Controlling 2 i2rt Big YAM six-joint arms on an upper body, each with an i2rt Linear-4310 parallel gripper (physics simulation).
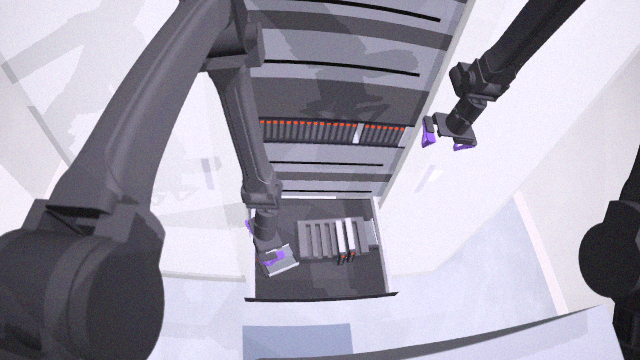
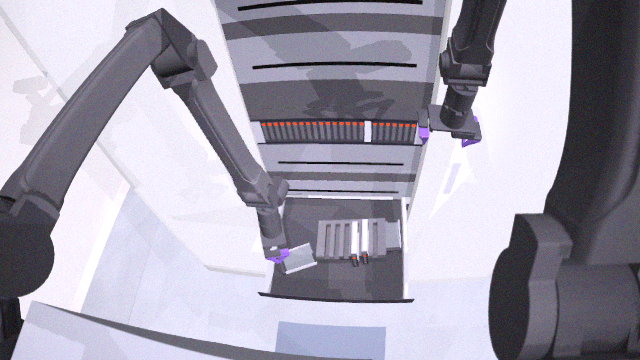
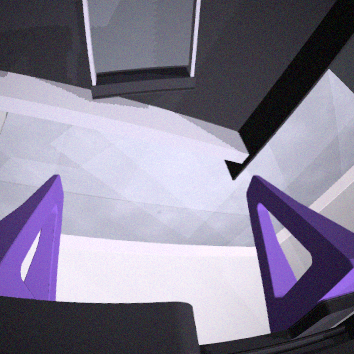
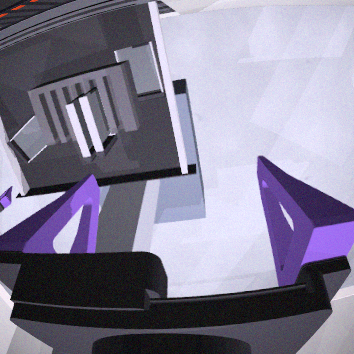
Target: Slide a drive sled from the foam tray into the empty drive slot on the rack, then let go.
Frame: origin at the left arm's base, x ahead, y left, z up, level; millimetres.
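Where they show: left gripper, between the fingertips: (image 1: pixel 262 251) (image 2: pixel 275 249) (image 3: pixel 157 183); right gripper, between the fingertips: (image 1: pixel 438 147) (image 2: pixel 442 143) (image 4: pixel 173 172).
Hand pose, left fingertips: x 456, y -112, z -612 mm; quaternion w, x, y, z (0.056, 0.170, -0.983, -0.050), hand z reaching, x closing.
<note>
After its pixels a point has its place.
The grey foam tray (image 1: pixel 302 240) {x 523, y -236, z -671 mm} (image 2: pixel 321 241) {x 519, y -239, z -670 mm} (image 4: pixel 131 107) {x 514, y -440, z -655 mm} lies in the open drawer. Two drive sleds with white edges, one (image 1: pixel 341 237) {x 500, y -345, z -606 mm} (image 2: pixel 354 237) {x 504, y -342, z -606 mm} (image 4: pixel 79 130) {x 505, y -347, z -606 mm} beside the other (image 1: pixel 350 235) {x 505, y -373, z -604 mm} (image 2: pixel 364 234) {x 513, y -371, z -604 mm} (image 4: pixel 92 122) {x 515, y -377, z -603 mm}, stand in its slots. The empty drive slot (image 1: pixel 358 133) (image 2: pixel 368 131) is a pale gap in the rack's orange-tabbed drive row. My left gripper (image 1: pixel 260 242) {x 456, y -112, z -612 mm} (image 3: pixel 157 183) {x 456, y -112, z -612 mm} is open and empty, over the drawer's left side, left of the foam tray. My right gripper (image 1: pixel 446 142) {x 576, y -547, z -280 mm} (image 2: pixel 447 140) {x 576, y -547, z -280 mm} (image 4: pixel 173 172) {x 576, y -547, z -280 mm} is open and empty, right of the rack.
A grey plate with white edges (image 1: pixel 285 264) {x 460, y -182, z -719 mm} (image 2: pixel 300 258) {x 476, y -170, z -719 mm} (image 3: pixel 142 35) {x 465, y -143, z -719 mm} (image 4: pixel 32 140) {x 469, y -161, z -719 mm} lies tilted in the drawer (image 1: pixel 320 287) {x 381, y -289, z -727 mm} (image 2: pixel 335 290) {x 372, y -291, z -727 mm}, partly under my left gripper. Another grey plate (image 2: pixel 393 235) {x 570, y -472, z -719 mm} (image 4: pixel 142 70) {x 569, y -464, z -719 mm} lies right of the foam tray. The drawer has raised side walls. Rack panels rise above it.
</note>
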